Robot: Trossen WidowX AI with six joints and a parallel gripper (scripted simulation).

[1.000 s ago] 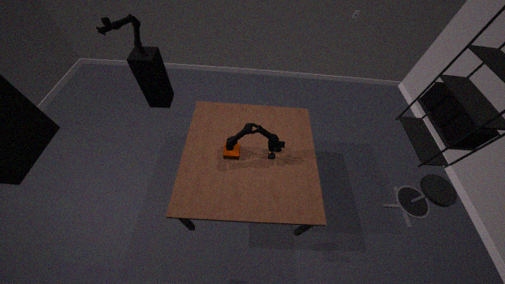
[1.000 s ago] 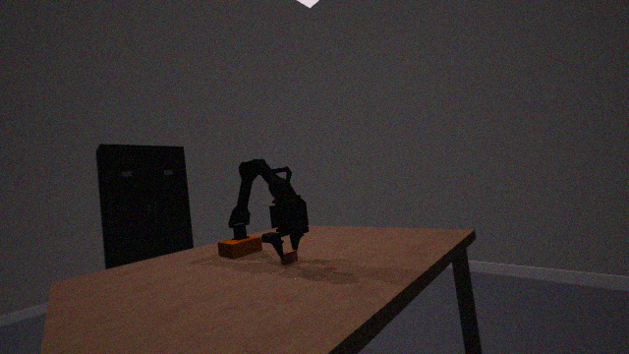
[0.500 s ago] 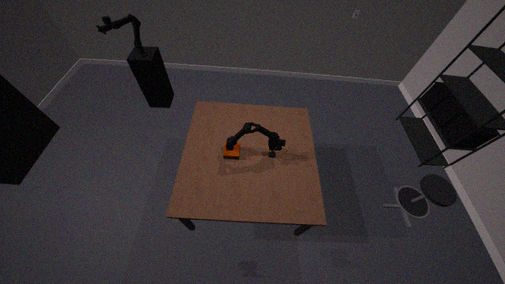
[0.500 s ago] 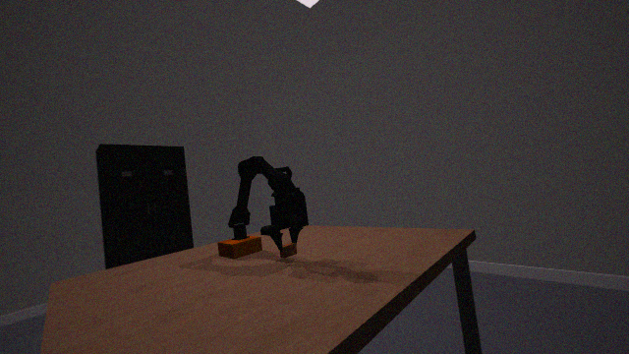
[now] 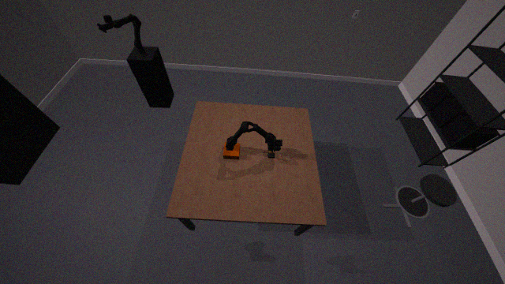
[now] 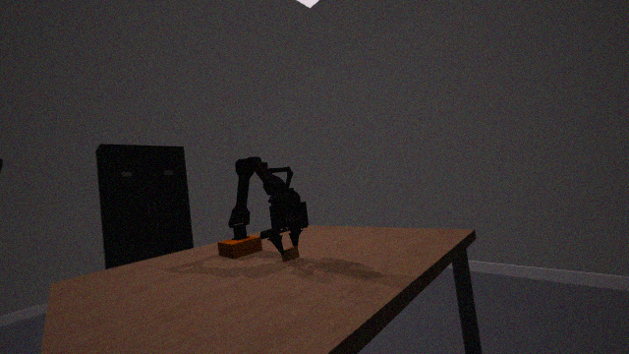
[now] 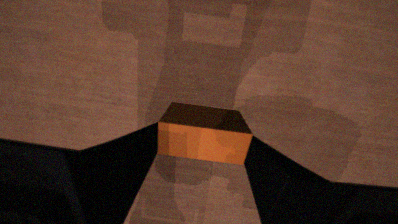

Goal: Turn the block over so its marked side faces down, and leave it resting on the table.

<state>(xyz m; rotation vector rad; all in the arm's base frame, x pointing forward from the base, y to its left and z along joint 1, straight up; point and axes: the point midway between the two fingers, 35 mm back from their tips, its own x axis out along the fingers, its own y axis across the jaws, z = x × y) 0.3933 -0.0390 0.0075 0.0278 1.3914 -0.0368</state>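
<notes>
Right now my gripper tip is 10 mm past the orange block.
</notes>
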